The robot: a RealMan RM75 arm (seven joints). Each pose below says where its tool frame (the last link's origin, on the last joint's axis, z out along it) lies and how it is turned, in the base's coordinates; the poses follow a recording.
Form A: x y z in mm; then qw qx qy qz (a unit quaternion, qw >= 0).
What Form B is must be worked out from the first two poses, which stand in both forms.
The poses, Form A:
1: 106 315 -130 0.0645 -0.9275 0.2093 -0.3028
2: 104 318 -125 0.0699 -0.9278 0.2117 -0.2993
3: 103 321 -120 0.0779 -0.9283 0.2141 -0.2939
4: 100 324 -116 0.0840 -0.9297 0.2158 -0.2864
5: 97 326 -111 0.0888 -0.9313 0.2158 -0.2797
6: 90 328 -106 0.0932 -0.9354 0.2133 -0.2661
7: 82 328 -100 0.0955 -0.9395 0.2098 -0.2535
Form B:
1: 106 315 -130 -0.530 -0.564 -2.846
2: 104 318 -125 -0.536 -0.554 -2.835
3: 103 321 -120 -0.542 -0.538 -2.821
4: 100 324 -116 -0.544 -0.519 -2.813
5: 97 326 -111 -0.542 -0.504 -2.809
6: 90 328 -106 -0.529 -0.476 -2.812
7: 82 328 -100 -0.514 -0.451 -2.818
